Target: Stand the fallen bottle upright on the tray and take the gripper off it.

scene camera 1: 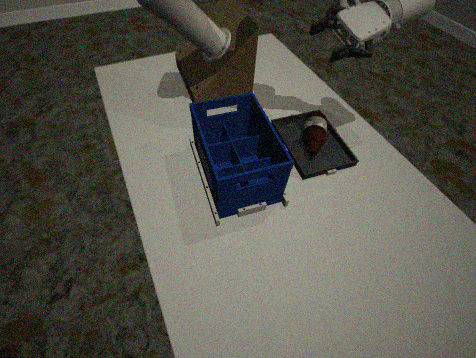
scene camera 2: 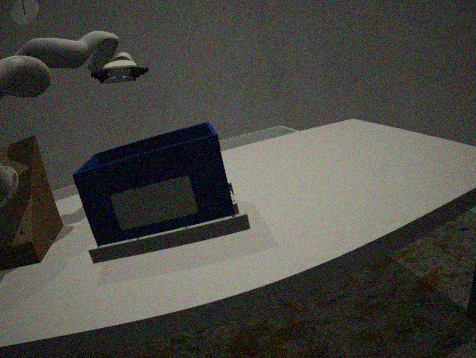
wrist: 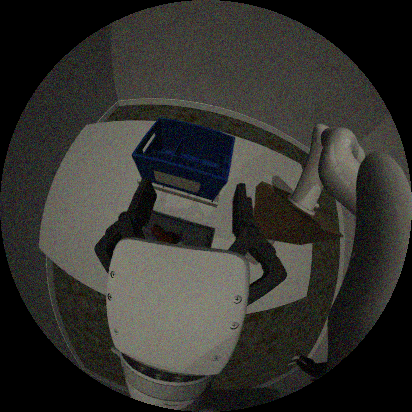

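Pixels of known places: gripper, between the fingertips: [scene camera 1: 321,43] [scene camera 2: 118,76] [wrist: 191,187]; arm's base, origin of its link: [scene camera 1: 217,46] [scene camera 2: 0,189] [wrist: 300,205].
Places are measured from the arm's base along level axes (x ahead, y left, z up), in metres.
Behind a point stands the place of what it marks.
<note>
The fallen bottle [scene camera 1: 314,134] {z -0.095, x 0.429, y 0.136 m} [wrist: 165,234] {z -0.098, x 0.426, y 0.130 m}, red-brown with a pale band near one end, lies on its side on the dark tray [scene camera 1: 294,134] {z -0.163, x 0.351, y 0.131 m} [wrist: 201,237] {z -0.163, x 0.311, y 0.118 m}. In scene camera 1 its narrow end points toward the near edge of the tray; in the wrist view it is dim and partly hidden by the gripper's housing. My gripper [scene camera 1: 328,42] {z 0.171, x 0.380, y 0.101 m} [scene camera 2: 120,79] {z 0.171, x 0.380, y 0.101 m} [wrist: 191,187] {z 0.171, x 0.380, y 0.101 m} is open with nothing between its fingers. It hangs high above the table, apart from the bottle and beyond the tray's far side in scene camera 1. The bottle and tray do not show in scene camera 2.
A tall blue crate [scene camera 1: 252,192] {z -0.078, x 0.546, y -0.147 m} [scene camera 2: 155,172] {z -0.030, x 0.418, y -0.219 m} [wrist: 190,167] {z 0.008, x 0.386, y -0.033 m} with compartments stands beside the tray, between low pale rails [scene camera 1: 204,182] {z -0.140, x 0.426, y -0.230 m} [scene camera 2: 170,239] {z -0.152, x 0.410, y -0.230 m}. A brown block [scene camera 1: 225,75] {z -0.047, x 0.105, y -0.017 m} [scene camera 2: 42,210] {z -0.084, x 0.105, y -0.011 m} [wrist: 280,217] {z 0.003, x 0.113, y 0.058 m} stands at one end of the table, by a pale arm link [scene camera 1: 200,30] {z 0.082, x 0.040, y -0.072 m}.
</note>
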